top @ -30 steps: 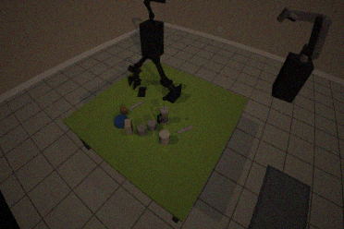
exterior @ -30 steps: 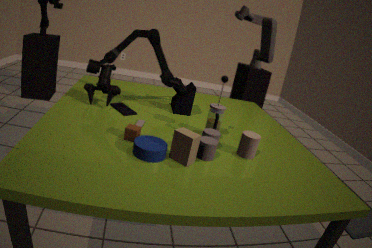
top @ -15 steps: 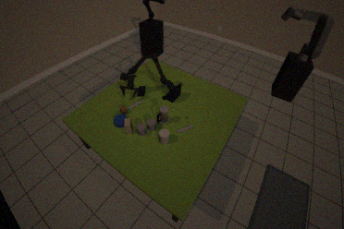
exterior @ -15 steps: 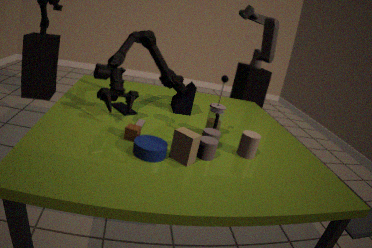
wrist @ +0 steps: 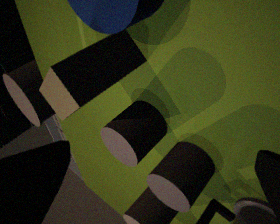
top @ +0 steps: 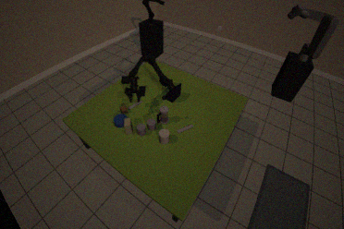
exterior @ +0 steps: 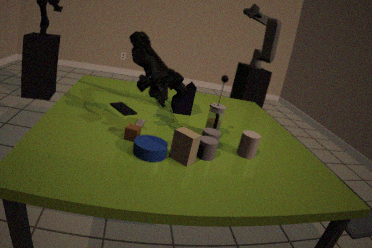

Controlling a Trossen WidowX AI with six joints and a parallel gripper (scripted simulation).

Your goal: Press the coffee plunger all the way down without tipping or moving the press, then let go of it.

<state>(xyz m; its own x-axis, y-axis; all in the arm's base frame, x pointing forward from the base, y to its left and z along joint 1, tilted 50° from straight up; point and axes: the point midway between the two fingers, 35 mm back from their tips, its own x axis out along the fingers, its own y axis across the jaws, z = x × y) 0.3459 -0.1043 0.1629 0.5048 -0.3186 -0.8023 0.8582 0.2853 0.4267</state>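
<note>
Right now my gripper tip is 40 mm past the coffee press, 250 mm to the right of it and 10 mm above it. Round my gripper tip: blue disc 150 mm ahead, 60 mm to the right, 120 mm below; then flat black slab 270 mm behind, 140 mm to the right, 140 mm below.
</note>
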